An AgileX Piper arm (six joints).
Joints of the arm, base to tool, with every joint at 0 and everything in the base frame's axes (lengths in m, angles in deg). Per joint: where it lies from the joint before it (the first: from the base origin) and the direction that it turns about. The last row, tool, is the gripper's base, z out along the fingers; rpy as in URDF.
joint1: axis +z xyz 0 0 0.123
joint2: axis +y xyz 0 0 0
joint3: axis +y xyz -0.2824 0 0.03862
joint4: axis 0.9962 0 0.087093 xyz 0.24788 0 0.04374
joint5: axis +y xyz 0 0 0
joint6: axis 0.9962 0 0.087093 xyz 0.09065 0 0.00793
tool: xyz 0 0 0 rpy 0 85.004 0
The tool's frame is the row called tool.
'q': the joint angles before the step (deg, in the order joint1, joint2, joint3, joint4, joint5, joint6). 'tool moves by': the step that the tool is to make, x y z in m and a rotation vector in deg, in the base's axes. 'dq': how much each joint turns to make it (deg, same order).
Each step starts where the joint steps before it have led.
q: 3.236 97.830 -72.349 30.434 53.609 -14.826
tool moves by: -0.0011 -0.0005 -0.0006 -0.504 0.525 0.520
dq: -0.008 -0.006 0.013 -0.620 0.636 -0.013
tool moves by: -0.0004 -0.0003 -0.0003 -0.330 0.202 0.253
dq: 0.007 0.009 -0.013 -0.390 0.254 0.010
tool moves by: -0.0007 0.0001 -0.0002 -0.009 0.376 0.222
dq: 0.003 -0.005 0.014 -0.063 0.422 -0.003
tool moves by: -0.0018 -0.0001 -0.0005 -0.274 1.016 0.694
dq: -0.001 0.008 -0.032 -0.453 1.201 0.013
